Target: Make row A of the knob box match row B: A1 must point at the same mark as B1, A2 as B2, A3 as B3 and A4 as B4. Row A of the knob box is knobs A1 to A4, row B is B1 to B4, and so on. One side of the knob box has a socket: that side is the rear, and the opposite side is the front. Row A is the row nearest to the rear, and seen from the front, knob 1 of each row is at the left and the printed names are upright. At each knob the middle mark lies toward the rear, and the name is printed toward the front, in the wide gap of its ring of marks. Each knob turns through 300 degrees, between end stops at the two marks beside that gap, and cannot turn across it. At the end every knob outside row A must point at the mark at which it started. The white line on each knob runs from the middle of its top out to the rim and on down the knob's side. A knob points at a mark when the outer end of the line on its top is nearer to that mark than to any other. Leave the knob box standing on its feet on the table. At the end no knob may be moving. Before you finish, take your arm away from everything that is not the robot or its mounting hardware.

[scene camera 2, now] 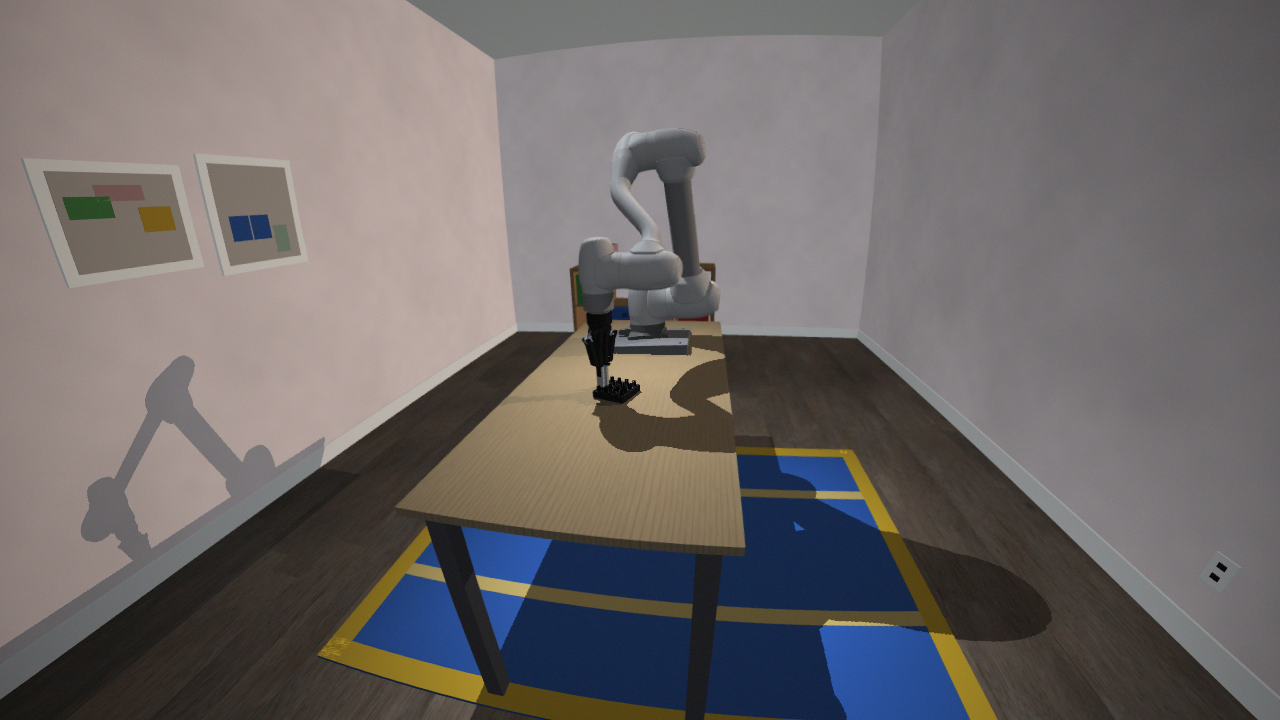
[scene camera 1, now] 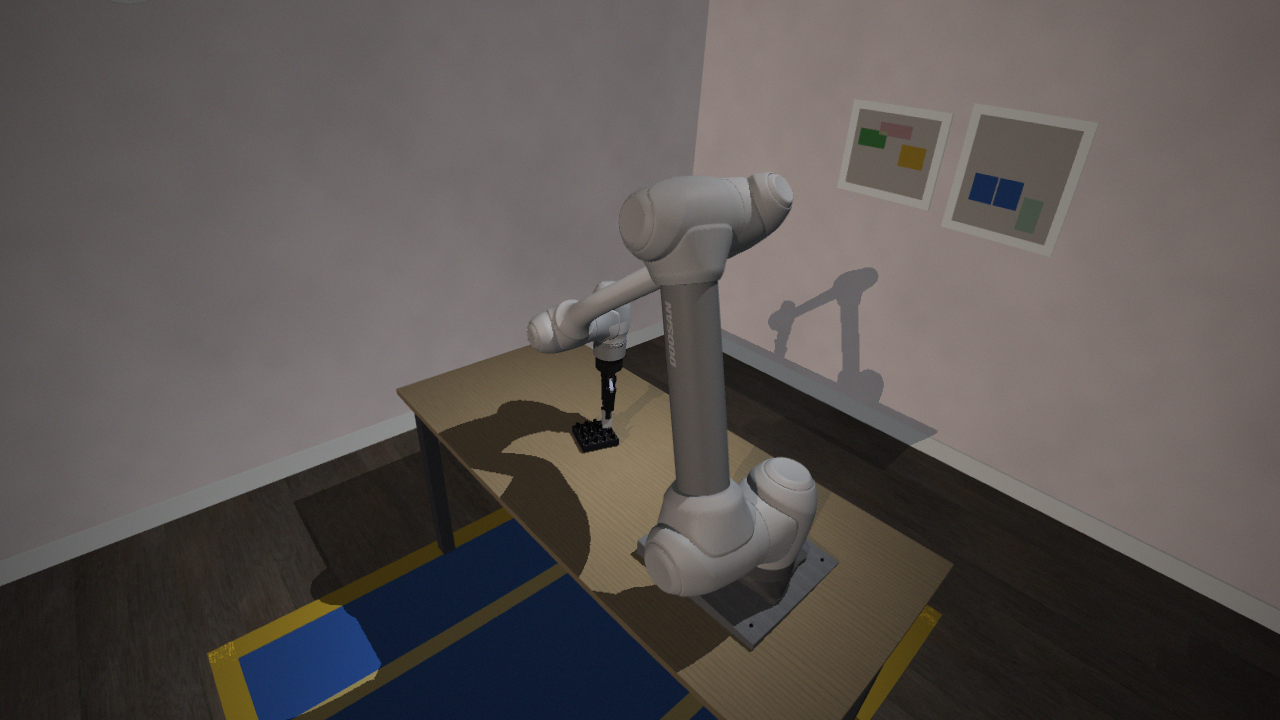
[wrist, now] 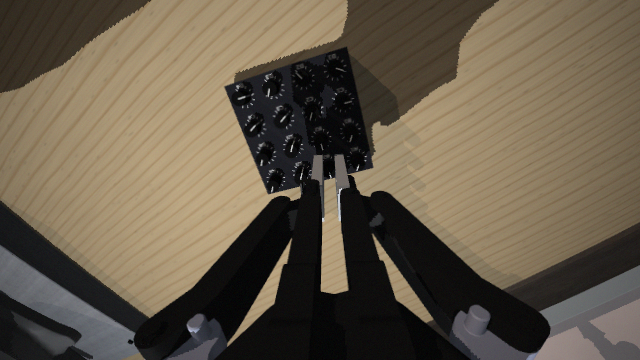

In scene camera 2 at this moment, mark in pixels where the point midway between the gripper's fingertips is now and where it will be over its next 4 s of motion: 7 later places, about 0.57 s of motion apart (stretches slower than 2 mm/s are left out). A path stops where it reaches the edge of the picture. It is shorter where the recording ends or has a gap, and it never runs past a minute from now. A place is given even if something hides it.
The gripper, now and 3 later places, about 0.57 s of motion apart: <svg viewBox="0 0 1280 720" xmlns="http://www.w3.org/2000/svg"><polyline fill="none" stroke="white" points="603,385 602,378 602,371 600,346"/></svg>
